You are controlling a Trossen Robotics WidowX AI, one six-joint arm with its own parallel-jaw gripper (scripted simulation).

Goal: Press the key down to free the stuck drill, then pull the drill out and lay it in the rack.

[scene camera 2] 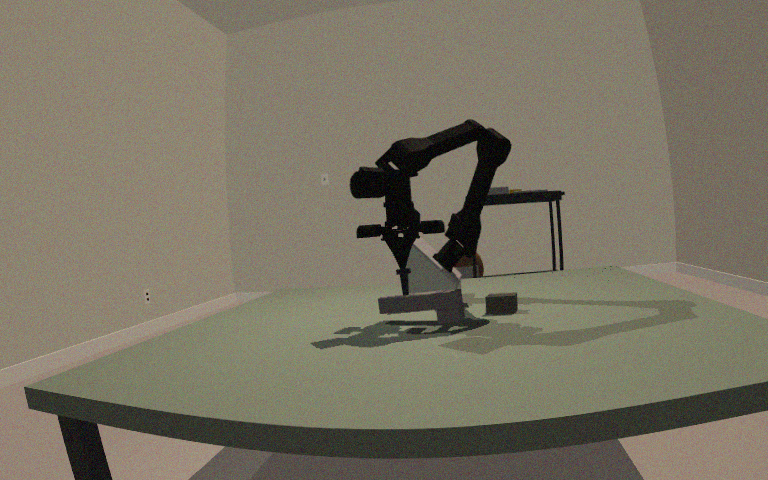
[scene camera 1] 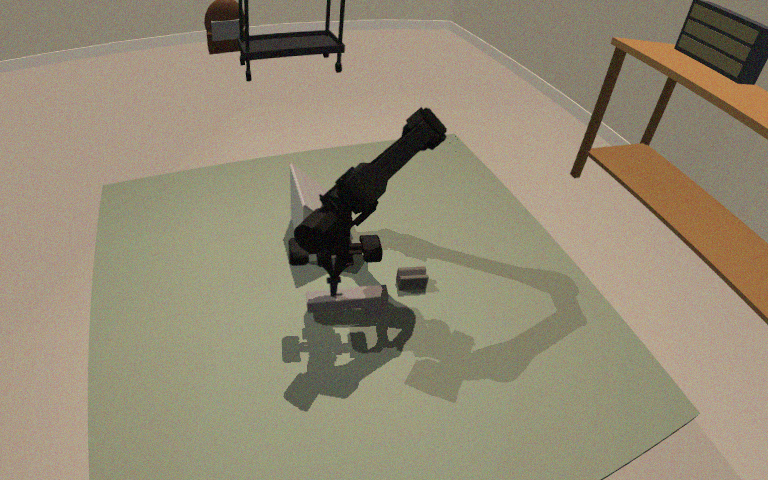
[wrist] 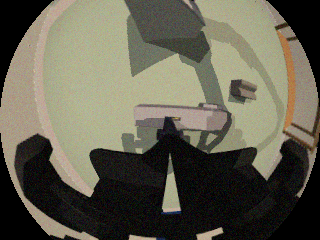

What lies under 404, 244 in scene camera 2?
My gripper.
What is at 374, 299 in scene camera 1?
A grey block.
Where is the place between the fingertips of my gripper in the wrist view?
At 169, 137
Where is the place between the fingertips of my gripper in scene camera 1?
At 333, 278
